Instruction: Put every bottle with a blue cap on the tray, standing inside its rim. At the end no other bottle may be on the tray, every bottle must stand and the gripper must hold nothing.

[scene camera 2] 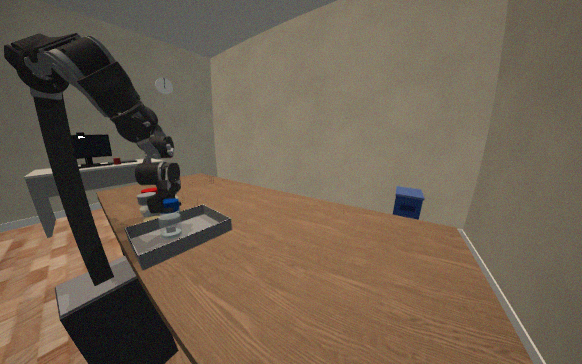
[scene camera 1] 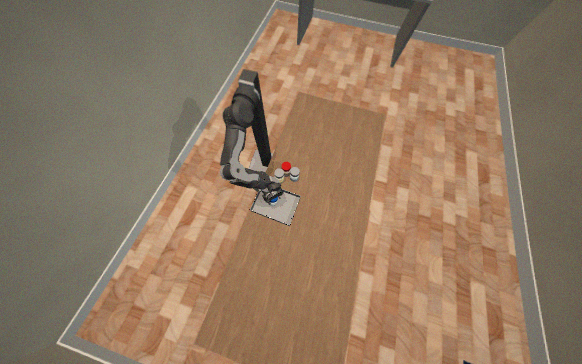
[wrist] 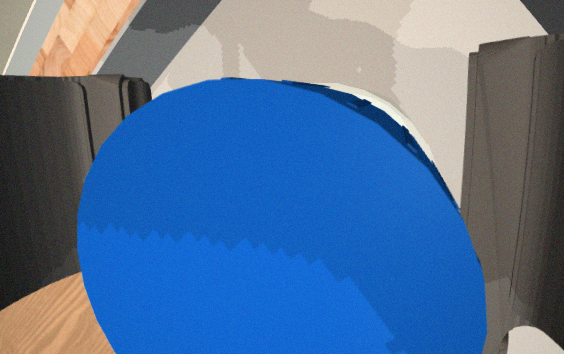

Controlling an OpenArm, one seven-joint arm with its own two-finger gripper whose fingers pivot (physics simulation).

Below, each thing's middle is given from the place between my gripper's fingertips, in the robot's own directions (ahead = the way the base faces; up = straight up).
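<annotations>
My hand's 2 cm short of the grey tray [scene camera 2: 200, 224], 1 cm to the left of it and 7 cm above it. There's also the blue-capped bottle [scene camera 2: 170, 225], and that's 3 cm below my hand. Going by their middles, the bottle is the nearest to my hand of the things named here.
</annotations>
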